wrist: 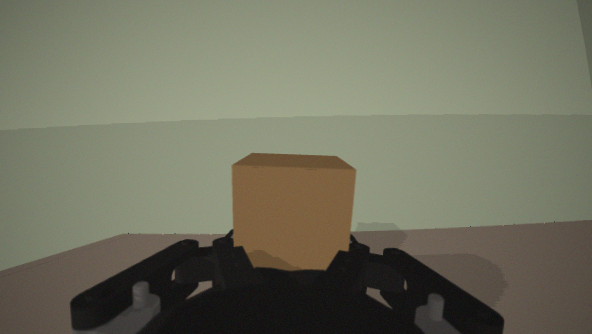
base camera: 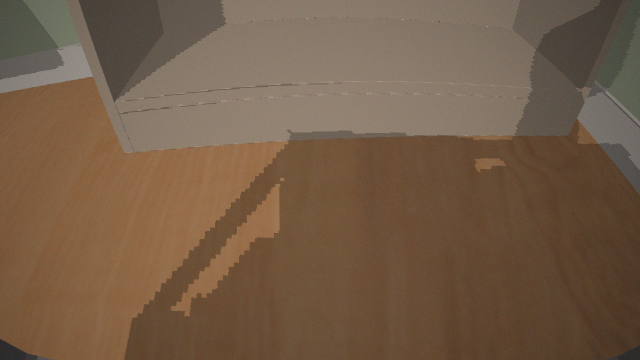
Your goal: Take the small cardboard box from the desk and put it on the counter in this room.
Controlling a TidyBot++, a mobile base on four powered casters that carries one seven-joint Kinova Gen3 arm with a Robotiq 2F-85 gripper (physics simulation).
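Note:
The small cardboard box (wrist: 292, 215) is upright between the fingers in the wrist view, its plain brown side facing the camera. My gripper (wrist: 291, 236) is shut on the box, one black finger on each side of its lower part. The counter's brownish-grey top (wrist: 540, 250) shows behind and below the gripper in the wrist view, with a shadow on it to the right of the box. The gap between the box and the top cannot be judged. In the base camera view the counter's beige lower body (base camera: 350, 115) stands close in front. The desk does not show.
The counter front has an open recess between two side panels, the left one (base camera: 102, 85) reaching the wooden floor (base camera: 375, 250). A green wall (wrist: 300, 65) rises behind the counter top. White baseboards (base camera: 30, 67) run along the walls at both sides of the counter.

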